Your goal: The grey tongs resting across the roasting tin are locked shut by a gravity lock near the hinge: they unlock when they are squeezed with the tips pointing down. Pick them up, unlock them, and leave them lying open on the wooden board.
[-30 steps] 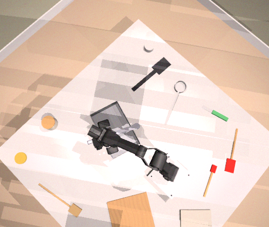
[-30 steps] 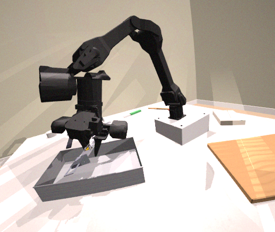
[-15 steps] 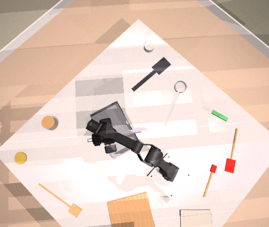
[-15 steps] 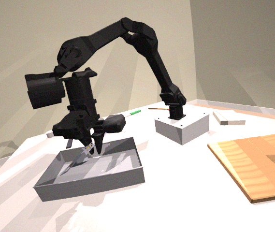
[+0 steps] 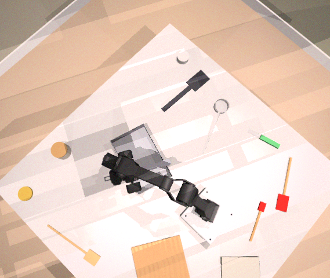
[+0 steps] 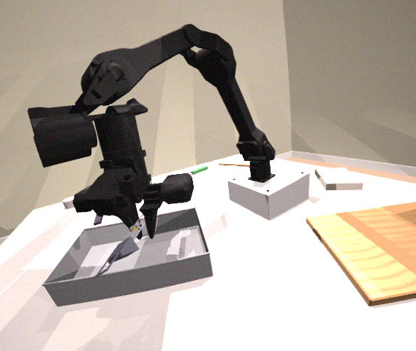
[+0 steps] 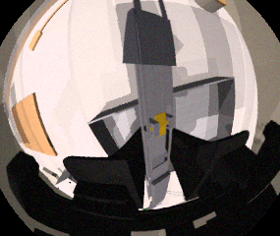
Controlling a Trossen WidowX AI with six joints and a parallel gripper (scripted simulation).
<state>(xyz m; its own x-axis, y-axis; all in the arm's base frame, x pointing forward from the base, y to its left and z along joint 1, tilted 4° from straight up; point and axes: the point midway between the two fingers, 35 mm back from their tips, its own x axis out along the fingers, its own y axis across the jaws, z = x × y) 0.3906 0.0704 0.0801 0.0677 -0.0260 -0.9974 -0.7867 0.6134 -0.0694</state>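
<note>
Now: the wooden board 42 cm behind my gripper tip, 31 cm to the left of it and 9 cm below it. The rest, counted from my gripper tip: pale block 69 cm behind, 9 cm below, 6 cm to the left; grey roasting tin 9 cm to the right, 7 cm below, 1 cm ahead; black spatula 55 cm to the right, 10 cm below, 4 cm ahead.
</note>
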